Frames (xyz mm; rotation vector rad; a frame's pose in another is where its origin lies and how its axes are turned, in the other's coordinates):
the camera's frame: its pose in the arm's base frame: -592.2 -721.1 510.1 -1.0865 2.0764 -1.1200
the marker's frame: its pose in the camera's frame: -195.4 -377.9 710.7 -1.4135 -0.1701 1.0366
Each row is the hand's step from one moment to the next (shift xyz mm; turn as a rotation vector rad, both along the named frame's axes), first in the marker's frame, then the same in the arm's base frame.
Working: the marker's frame: its pose in the arm's base frame: 193.7 -981.7 486.3 -0.2968 2.5895 1.0358

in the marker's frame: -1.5 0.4 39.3 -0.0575 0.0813 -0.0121
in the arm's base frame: 10.3 27.8 -25.8 0.0249 0.0534 0.0812
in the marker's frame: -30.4 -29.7 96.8 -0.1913 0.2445 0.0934
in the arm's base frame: 59.5 48.4 -72.8 0.1215 0.2525 0.1630
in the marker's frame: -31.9 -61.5 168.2 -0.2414 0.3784 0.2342
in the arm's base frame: 87.1 75.7 -140.6 0.1582 0.4496 0.1706
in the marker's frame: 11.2 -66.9 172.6 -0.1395 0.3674 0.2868
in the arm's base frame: 50.1 72.0 -163.4 0.0797 0.4716 0.0892
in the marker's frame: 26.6 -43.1 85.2 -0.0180 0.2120 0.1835
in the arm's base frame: 8.4 26.9 -95.0 -0.0075 0.2804 0.0154
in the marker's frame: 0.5 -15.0 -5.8 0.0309 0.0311 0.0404
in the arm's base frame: 2.9 -14.8 -5.7 -0.0289 0.0483 -0.0197
